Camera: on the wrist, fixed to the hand. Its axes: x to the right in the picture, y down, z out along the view.
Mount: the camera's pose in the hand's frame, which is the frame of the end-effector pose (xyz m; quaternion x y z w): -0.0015 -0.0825 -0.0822 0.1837 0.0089 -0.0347 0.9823
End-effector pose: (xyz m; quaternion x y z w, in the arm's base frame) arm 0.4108 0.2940 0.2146 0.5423 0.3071 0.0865 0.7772
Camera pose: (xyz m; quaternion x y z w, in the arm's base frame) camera 0.3463 0.3255 0.1229 0.6641 0.3433 0.0064 0.6641
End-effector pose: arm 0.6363 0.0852 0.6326 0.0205 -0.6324 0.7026 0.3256
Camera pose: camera 0.7088 0.1577 0.6878 0.0956 -0.4885 0.7952 0.3461
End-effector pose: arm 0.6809 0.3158 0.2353 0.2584 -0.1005 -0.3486 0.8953
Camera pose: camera 0.6622 0.2977 0.1218 0.4249 -0.1458 -0.3528 0.8208
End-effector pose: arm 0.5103 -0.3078 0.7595 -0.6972 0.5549 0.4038 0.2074
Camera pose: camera 0.6152 -0.3429 0.7959 -0.6696 0.5969 0.2813 0.3409
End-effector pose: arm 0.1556 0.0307 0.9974 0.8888 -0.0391 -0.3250 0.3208
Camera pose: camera 0.1925 0.1412 0.9970 0.9363 -0.0644 -0.3153 0.1409
